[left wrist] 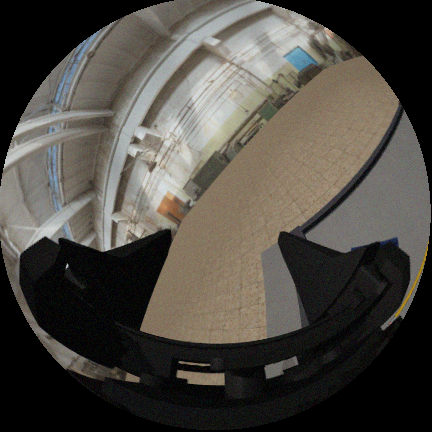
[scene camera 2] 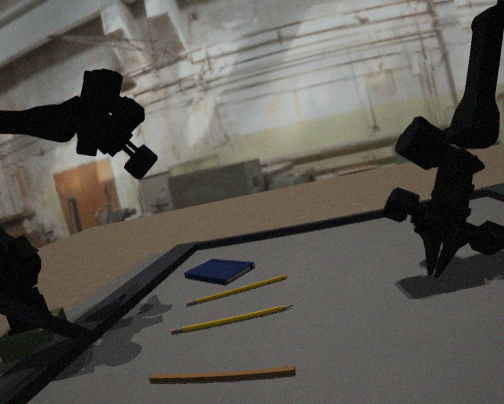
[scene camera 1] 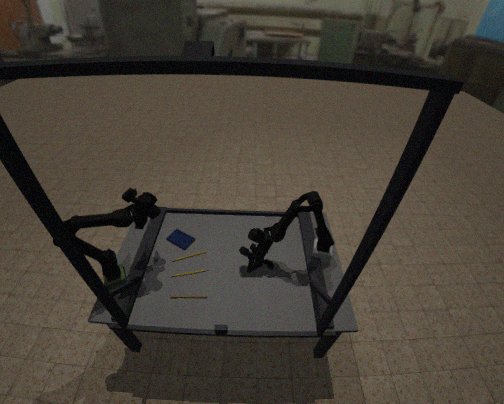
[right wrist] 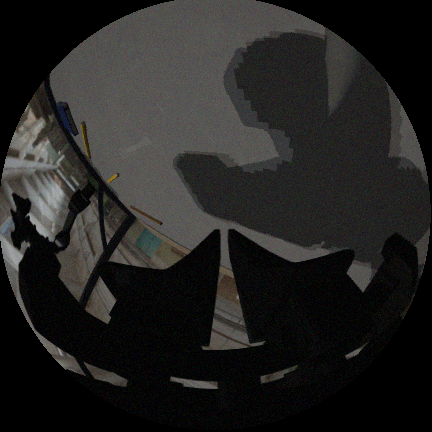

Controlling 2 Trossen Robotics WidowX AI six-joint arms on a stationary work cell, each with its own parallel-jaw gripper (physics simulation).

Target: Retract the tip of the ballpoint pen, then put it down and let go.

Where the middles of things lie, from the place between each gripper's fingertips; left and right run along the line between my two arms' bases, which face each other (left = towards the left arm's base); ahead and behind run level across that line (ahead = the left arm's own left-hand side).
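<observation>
The blue notebook [scene camera 2: 219,271] is 1 cm below my right hand, 34 cm to the left of it and 28 cm ahead of it.
My left gripper is 32 cm above the blue notebook, 4 cm past it and 14 cm to the left of it.
</observation>
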